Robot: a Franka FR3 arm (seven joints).
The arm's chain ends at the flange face. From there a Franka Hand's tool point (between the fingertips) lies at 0.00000 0.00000 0.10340 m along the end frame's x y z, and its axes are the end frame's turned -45 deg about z.
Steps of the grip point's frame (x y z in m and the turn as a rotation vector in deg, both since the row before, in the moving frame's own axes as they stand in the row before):
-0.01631, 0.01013, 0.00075, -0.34, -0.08, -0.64
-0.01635, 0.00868, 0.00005, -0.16, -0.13, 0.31
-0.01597, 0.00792, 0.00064, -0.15, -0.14, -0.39
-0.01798, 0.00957, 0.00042, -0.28, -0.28, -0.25
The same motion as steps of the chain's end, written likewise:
-0.00470, 0.01816, 0.00075, -0.30, 0.18, -0.64
-0.00546, 0.01733, 0.00005, -0.21, 0.02, 0.31
-0.00571, 0.01652, 0.00064, -0.21, 0.01, -0.39
-0.00595, 0.01877, 0.00042, -0.40, 0.00, -0.25

